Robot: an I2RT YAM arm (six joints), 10 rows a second.
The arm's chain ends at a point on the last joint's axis. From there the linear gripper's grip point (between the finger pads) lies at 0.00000 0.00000 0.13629 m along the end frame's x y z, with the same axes.
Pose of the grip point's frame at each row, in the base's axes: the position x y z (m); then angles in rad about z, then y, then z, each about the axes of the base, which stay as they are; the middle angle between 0 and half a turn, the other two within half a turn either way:
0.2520 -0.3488 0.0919 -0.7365 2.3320 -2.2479
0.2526 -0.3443 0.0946 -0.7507 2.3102 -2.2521
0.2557 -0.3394 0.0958 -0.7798 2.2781 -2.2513
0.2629 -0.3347 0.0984 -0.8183 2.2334 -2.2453
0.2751 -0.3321 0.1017 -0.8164 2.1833 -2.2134
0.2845 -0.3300 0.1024 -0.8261 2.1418 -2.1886
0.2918 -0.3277 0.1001 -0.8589 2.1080 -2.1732
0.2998 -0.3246 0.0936 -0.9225 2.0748 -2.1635
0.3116 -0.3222 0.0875 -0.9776 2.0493 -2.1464
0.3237 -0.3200 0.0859 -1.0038 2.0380 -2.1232
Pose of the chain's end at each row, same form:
0.3138 -0.2719 0.1859 -0.7365 2.3320 -2.2479
0.3160 -0.2661 0.1864 -0.7507 2.3102 -2.2521
0.3209 -0.2589 0.1844 -0.7798 2.2781 -2.2513
0.3300 -0.2508 0.1822 -0.8183 2.2334 -2.2453
0.3419 -0.2428 0.1801 -0.8164 2.1833 -2.2134
0.3509 -0.2365 0.1761 -0.8261 2.1418 -2.1886
0.3581 -0.2312 0.1698 -0.8589 2.1080 -2.1732
0.3665 -0.2256 0.1594 -0.9225 2.0748 -2.1635
0.3775 -0.2207 0.1503 -0.9776 2.0493 -2.1464
0.3876 -0.2164 0.1473 -1.0038 2.0380 -2.1232

